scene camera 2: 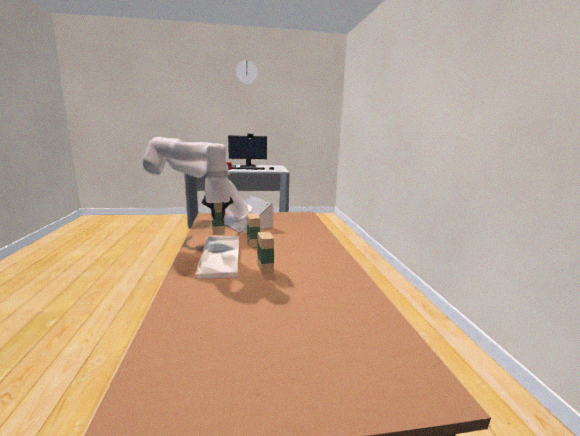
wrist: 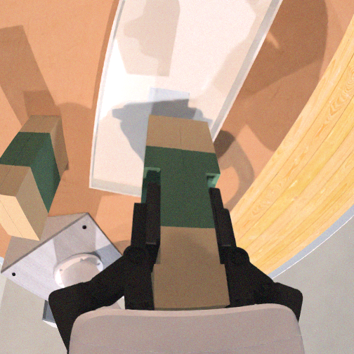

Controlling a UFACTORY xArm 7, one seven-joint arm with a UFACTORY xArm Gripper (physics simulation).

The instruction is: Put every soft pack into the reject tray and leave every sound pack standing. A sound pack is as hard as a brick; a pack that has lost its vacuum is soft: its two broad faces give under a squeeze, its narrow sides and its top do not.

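Places are measured from the arm's base along level axes (x ahead, y left, z up), in millimetres.
Where they show: gripper, fingertip midpoint: (scene camera 2: 218,218); arm's base, origin of the base link: (scene camera 2: 242,213).
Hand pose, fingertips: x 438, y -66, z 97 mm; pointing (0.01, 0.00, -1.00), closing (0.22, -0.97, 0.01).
Things, the pixels of their top centre, and the offset from my fingertips. Level surfaces: height alone.
- tan pack, middle of its top: (scene camera 2: 215,223) 20 mm back, 17 mm right, 29 mm down
- white reject tray, middle of its top: (scene camera 2: 220,251) 28 mm ahead, 8 mm left, 141 mm down
- nearer pack, middle of its top: (scene camera 2: 262,250) 150 mm ahead, 189 mm left, 82 mm down
- farther pack, middle of its top: (scene camera 2: 250,228) 117 mm back, 130 mm left, 82 mm down
- brown table, its level: 163 mm down
My gripper (scene camera 2: 218,214) (wrist: 179,199) is shut on a tan pack (scene camera 2: 218,229) (wrist: 180,135) with a green band. It holds the pack upright, raised over the robot-side end of the white reject tray (scene camera 2: 220,267) (wrist: 111,162). A shadow falls inside the tray, and no pack shows lying in it. Two similar packs stand on the table to the right of the tray in the scene view: a nearer pack (scene camera 2: 266,254) and a farther pack (scene camera 2: 253,231). One standing pack (wrist: 37,157) also shows at the left of the wrist view. The frames do not show how hard the packs are.
The brown table (scene camera 2: 280,350) (wrist: 50,65) runs along the room, with its left edge close beside the tray. The robot's grey base plate (scene camera 2: 266,212) (wrist: 37,255) is behind the packs. A desk (scene camera 2: 260,181) with a monitor (scene camera 2: 247,147) stands by the back wall.
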